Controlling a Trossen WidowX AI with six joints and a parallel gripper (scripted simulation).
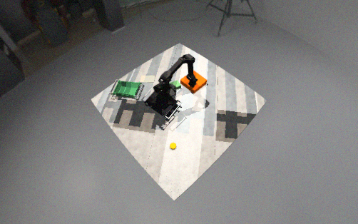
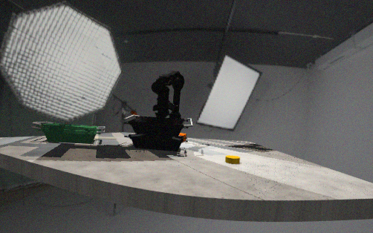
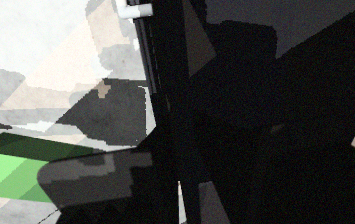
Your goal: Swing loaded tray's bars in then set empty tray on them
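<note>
My gripper tip is 70 mm short of the black tray, 10 mm to the right of it and 20 mm below it. Also, from my gripper tip: light green block (190 mm behind, 110 mm to the right, 80 mm below); yellow disc (250 mm ahead, 330 mm to the left, 90 mm below).
</note>
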